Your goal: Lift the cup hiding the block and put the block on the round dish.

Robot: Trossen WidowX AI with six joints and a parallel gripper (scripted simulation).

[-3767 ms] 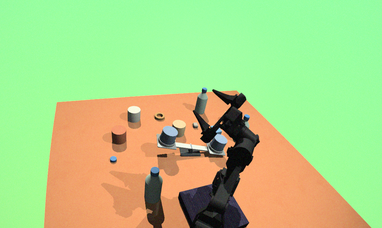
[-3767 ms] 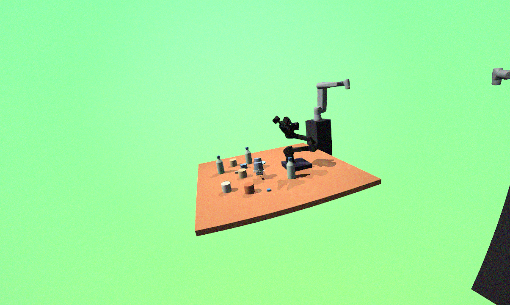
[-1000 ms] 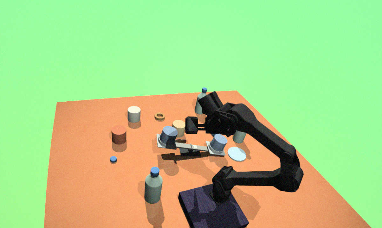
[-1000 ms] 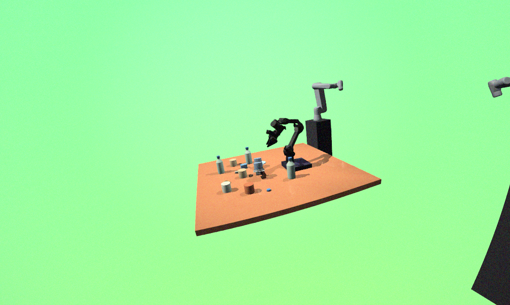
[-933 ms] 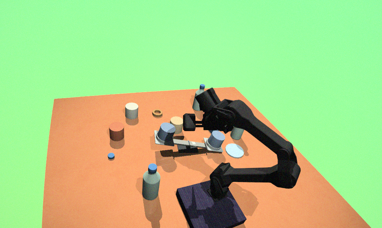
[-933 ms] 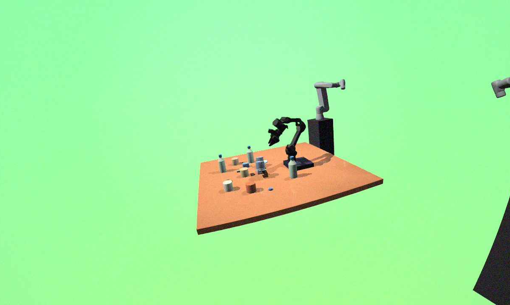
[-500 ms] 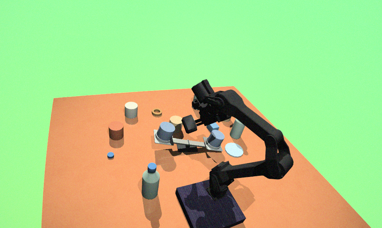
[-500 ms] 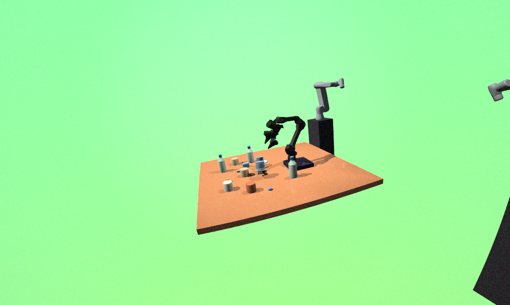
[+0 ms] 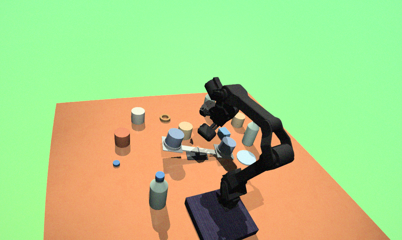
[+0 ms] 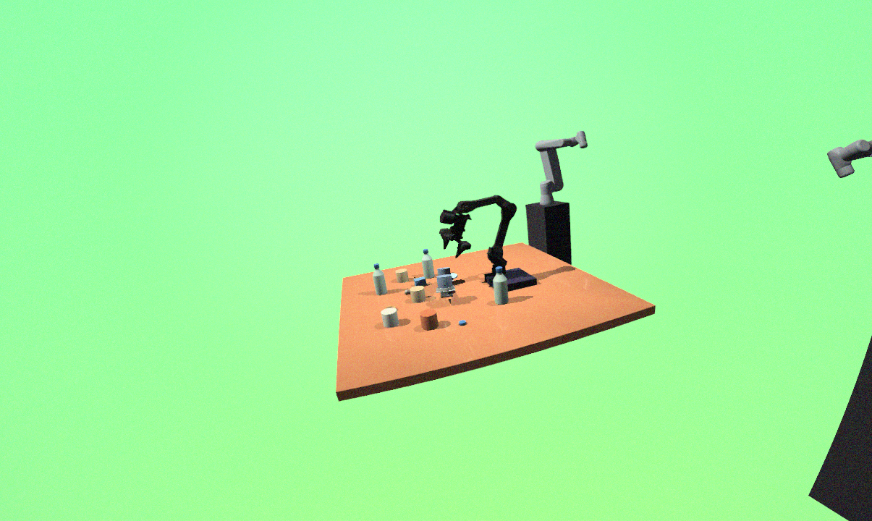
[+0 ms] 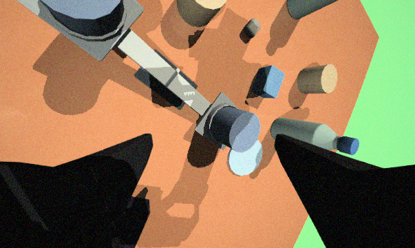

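The green block lies 10 mm ahead of my gripper tip, 100 mm to the right of it and 160 mm below it. Round my gripper tip: round dish: 50 mm behind, 200 mm to the right, 190 mm below; then balance beam: 60 mm ahead, 20 mm to the left, 160 mm below; then balance: 60 mm ahead, 20 mm to the left, 170 mm below.
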